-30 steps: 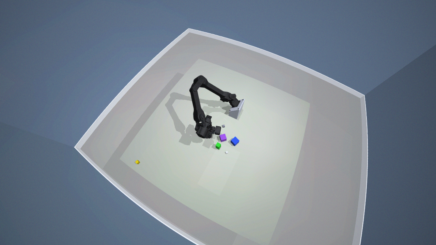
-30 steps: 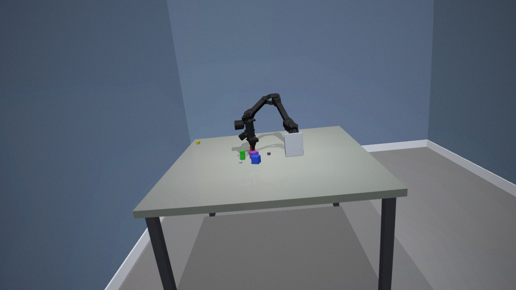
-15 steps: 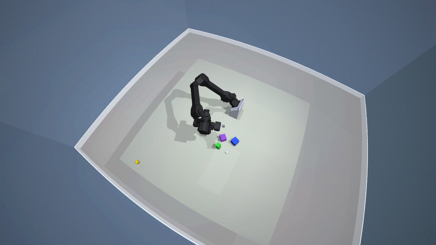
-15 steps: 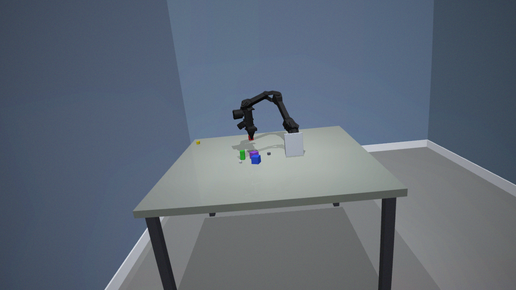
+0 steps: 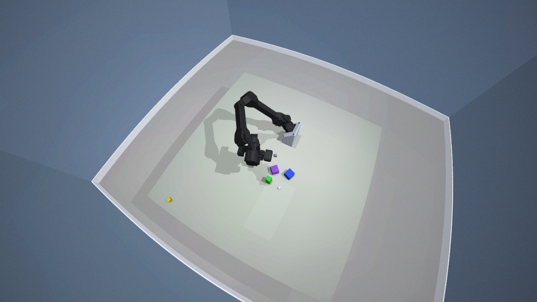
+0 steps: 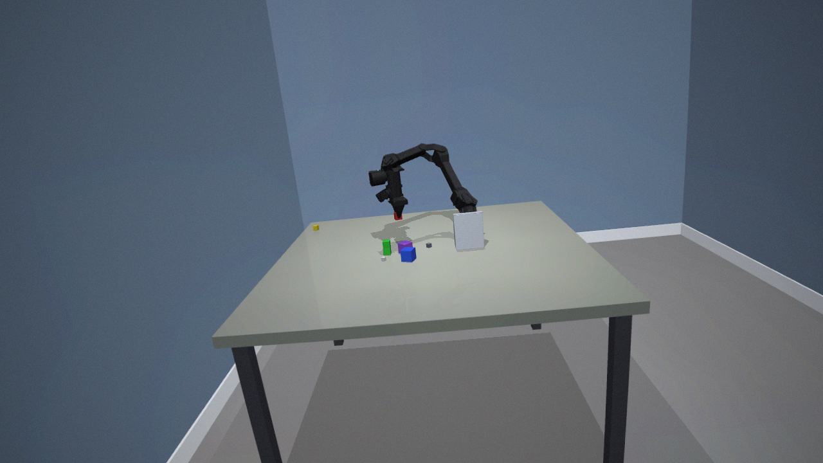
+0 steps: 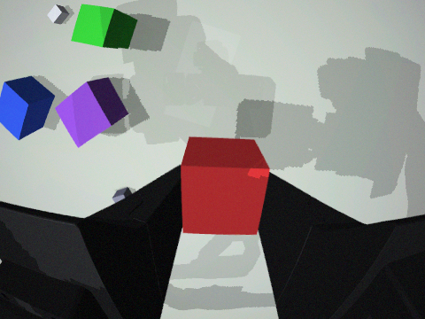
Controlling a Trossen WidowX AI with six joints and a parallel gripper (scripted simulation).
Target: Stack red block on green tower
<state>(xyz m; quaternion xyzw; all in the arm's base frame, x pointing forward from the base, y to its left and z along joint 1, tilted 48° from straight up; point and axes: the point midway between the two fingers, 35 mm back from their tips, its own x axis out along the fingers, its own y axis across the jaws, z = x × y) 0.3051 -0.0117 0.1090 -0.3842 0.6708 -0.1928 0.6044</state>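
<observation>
Right now my gripper tip is 30 mm past the purple block, 110 mm to the right of it and 100 mm above it. Also, from my gripper tip: blue block: 40 mm behind, 210 mm to the left, 100 mm below; yellow cube: 480 mm ahead, 380 mm to the right, 110 mm below; red block: 10 mm above.
</observation>
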